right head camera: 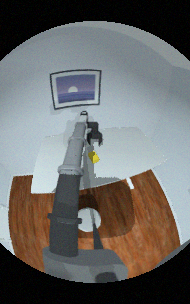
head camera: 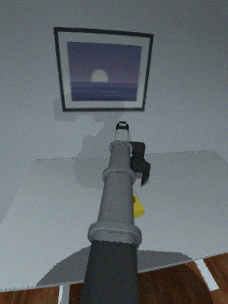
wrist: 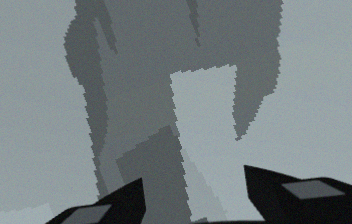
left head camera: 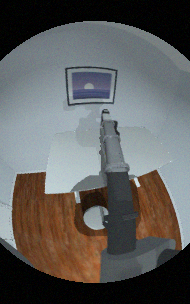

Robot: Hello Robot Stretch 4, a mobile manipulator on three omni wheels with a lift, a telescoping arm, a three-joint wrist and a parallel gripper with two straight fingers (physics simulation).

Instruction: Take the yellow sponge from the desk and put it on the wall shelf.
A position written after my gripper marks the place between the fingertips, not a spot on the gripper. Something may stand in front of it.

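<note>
My gripper (wrist: 194,187) is there in the scene, and so is a white desk (head camera: 57,202). I can see that desk in the left head camera view (left head camera: 75,162), in the right head camera view (right head camera: 124,151) and in the wrist view (wrist: 182,101) as well. There is also a framed sunset picture (head camera: 99,70), and I find the picture again in the left head camera view (left head camera: 84,84) and in the right head camera view (right head camera: 75,87).
</note>
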